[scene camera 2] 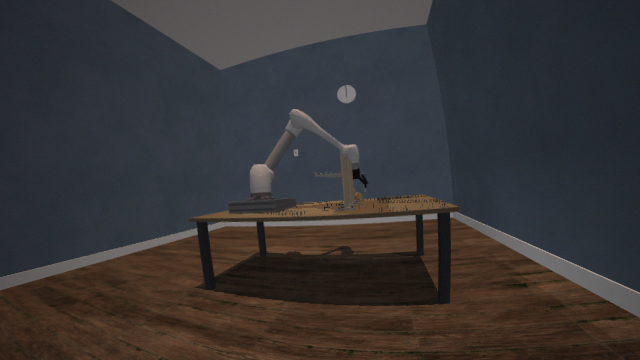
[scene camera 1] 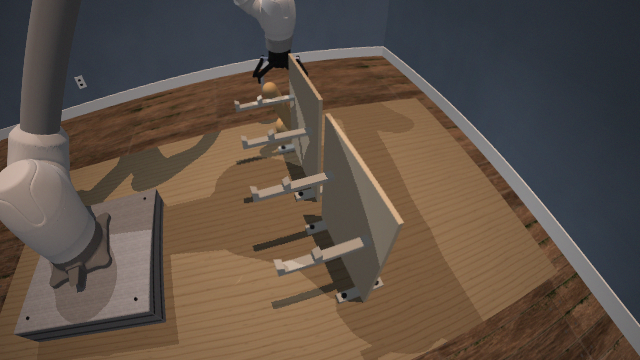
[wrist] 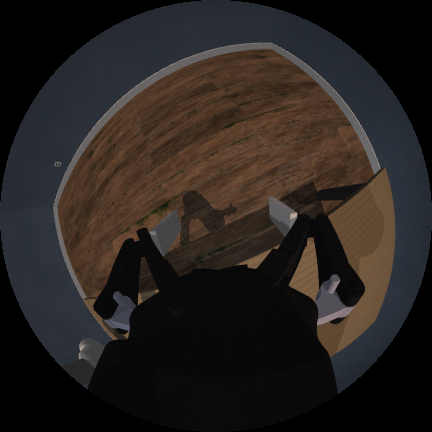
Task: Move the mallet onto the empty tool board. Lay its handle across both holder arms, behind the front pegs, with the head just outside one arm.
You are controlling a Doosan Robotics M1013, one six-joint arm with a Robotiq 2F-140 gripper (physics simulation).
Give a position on a tool board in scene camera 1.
364, 225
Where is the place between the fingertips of my gripper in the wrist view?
223, 213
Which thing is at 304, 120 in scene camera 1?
A tool board.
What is my gripper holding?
Nothing.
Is my gripper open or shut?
Open.
